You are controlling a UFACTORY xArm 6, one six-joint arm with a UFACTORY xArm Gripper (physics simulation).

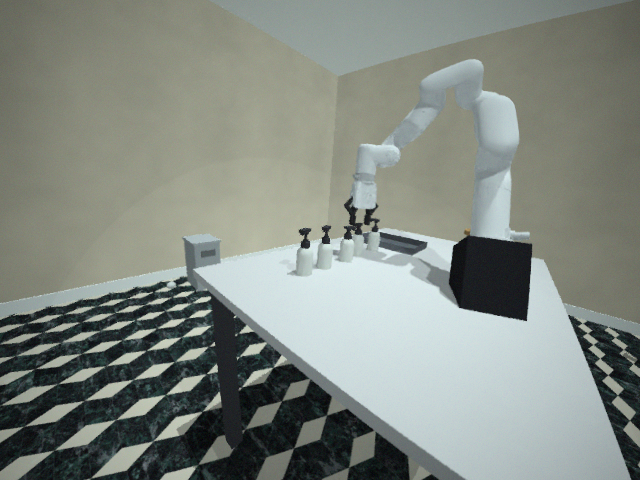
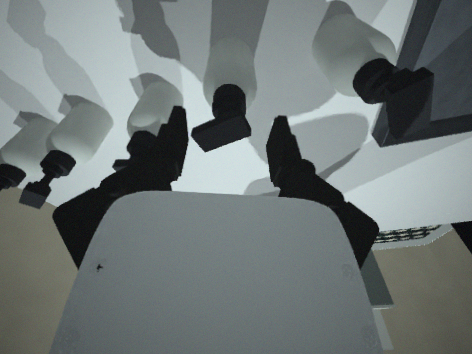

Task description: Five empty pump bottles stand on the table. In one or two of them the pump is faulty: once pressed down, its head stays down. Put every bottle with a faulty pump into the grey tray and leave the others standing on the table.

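Where they show: gripper, fingertip midpoint: (image 1: 359,225) (image 2: 229,127); arm's base at its link origin: (image 1: 487,244).
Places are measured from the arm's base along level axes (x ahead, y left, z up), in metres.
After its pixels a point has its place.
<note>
Five white pump bottles with black pumps stand upright in a row. The first (image 1: 304,261) {x 0.408, y 0.319, z -0.093 m} (image 2: 31,141) {x 0.438, y 0.280, z -0.093 m} and second (image 1: 324,256) {x 0.407, y 0.230, z -0.095 m} (image 2: 82,129) {x 0.433, y 0.187, z -0.090 m} show tall stems under their heads. The third (image 1: 346,250) {x 0.402, y 0.116, z -0.095 m} (image 2: 156,106) {x 0.434, y 0.078, z -0.086 m} and fourth (image 1: 358,244) {x 0.417, y 0.013, z -0.092 m} (image 2: 230,62) {x 0.457, y -0.013, z -0.072 m} have heads looking closer to their collars; exact heights are hard to tell. The fifth (image 1: 373,241) {x 0.411, y -0.098, z -0.095 m} (image 2: 345,50) {x 0.441, y -0.104, z -0.073 m} stands beside the grey tray (image 1: 413,250) {x 0.269, y -0.202, z -0.120 m} (image 2: 420,136) {x 0.270, y -0.251, z -0.117 m}. My gripper (image 1: 359,222) {x 0.433, y -0.006, z -0.019 m} (image 2: 229,127) {x 0.433, y -0.006, z -0.019 m} is partly open, pointing down at the fourth bottle's head, with nothing held. The left finger partly hides the third bottle's pump.
The white table (image 1: 413,330) {x 0.072, y 0.338, z -0.141 m} carries the black block (image 1: 491,276) {x -0.028, y 0.105, z -0.058 m} under my arm's base, to the right of the bottles. The third bottle stands close to the fourth on one side, and the fifth on the other. A grey box (image 1: 202,255) is beyond the table's left corner.
</note>
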